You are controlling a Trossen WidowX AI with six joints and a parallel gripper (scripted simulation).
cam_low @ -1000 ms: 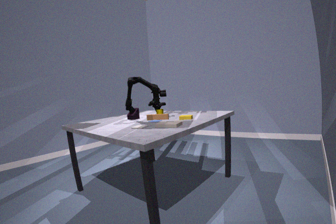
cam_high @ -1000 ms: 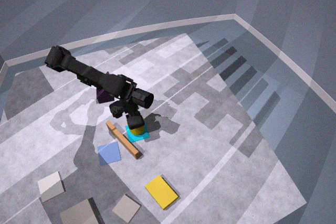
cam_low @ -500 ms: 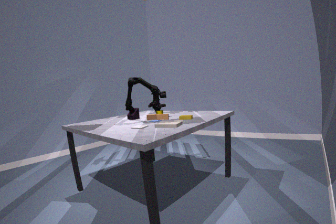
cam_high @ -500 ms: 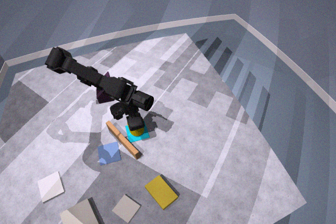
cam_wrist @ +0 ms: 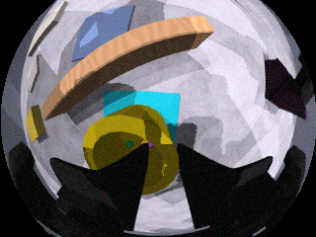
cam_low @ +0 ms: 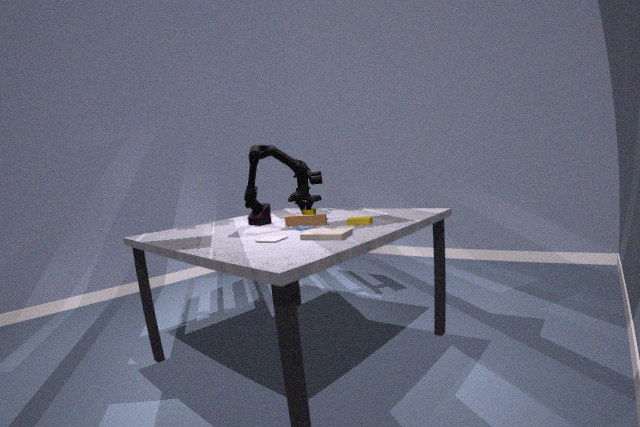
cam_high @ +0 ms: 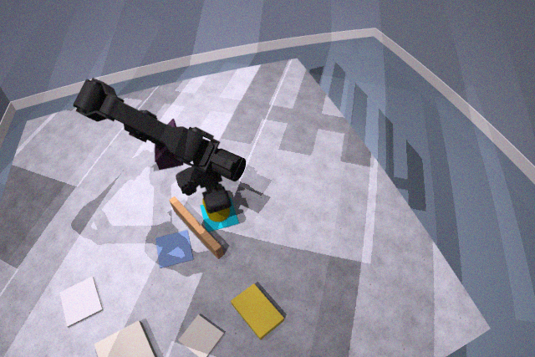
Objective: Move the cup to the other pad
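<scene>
Now: gripper tip 20 mm short of the cup and 10 mm above it. The rest, counted from my gripper tip: cyan pad (30 mm ahead, 50 mm below); wooden bar (70 mm ahead, 70 mm to the right, 30 mm below); green marble (40 mm ahead, 20 mm to the left, 30 mm below).
</scene>
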